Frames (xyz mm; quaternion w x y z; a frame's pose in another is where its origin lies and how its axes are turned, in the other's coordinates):
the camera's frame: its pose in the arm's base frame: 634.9 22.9 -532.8 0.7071 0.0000 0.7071 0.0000
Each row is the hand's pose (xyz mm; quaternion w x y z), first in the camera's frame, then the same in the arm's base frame.
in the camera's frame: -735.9 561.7 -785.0 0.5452 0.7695 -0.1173 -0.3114
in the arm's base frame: -150.1 584.6 203.1 0.4684 0.3239 0.3026 -0.7643
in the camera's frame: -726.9 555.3 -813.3 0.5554 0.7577 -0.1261 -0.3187
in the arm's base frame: -178.4 578.2 194.1 0.4819 0.3104 0.3036 -0.7611
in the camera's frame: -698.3 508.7 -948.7 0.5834 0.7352 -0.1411 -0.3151
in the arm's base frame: -313.8 531.6 165.5 0.5123 0.2970 0.3127 -0.7426
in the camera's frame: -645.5 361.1 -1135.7 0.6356 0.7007 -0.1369 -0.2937
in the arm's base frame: -500.8 384.0 112.7 0.5462 0.2878 0.3526 -0.7032
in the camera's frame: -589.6 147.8 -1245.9 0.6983 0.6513 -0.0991 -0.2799
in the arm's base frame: -611.0 170.7 56.8 0.5639 0.2626 0.4237 -0.6585
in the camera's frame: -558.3 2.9 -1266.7 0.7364 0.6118 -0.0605 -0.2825
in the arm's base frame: -631.8 25.8 25.5 0.5635 0.2328 0.4779 -0.6323
